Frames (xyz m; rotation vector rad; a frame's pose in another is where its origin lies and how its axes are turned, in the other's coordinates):
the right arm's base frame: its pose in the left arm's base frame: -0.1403 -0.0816 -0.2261 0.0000 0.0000 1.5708
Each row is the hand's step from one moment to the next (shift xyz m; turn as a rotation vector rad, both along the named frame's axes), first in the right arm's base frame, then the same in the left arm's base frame.
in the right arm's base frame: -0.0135 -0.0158 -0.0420 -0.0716 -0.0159 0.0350
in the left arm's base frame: 0.0158 -0.0135 -0.0420 0.0159 -0.0716 0.0350
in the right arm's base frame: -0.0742 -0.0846 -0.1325 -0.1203 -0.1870 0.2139
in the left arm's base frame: 0.0846 -0.0742 -0.1325 0.1870 -0.1203 0.2139
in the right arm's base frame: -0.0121 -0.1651 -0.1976 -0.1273 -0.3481 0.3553
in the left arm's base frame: 0.1651 -0.0121 -0.1976 0.3481 -0.1273 0.3553
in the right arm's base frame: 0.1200 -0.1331 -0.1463 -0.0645 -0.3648 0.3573
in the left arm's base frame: 0.1331 0.1200 -0.1463 0.3648 -0.0645 0.3573
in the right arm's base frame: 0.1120 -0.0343 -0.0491 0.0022 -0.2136 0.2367
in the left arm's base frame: 0.0343 0.1120 -0.0491 0.2136 0.0022 0.2367
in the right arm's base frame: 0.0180 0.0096 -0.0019 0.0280 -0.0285 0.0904
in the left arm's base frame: -0.0096 0.0180 -0.0019 0.0285 0.0280 0.0904
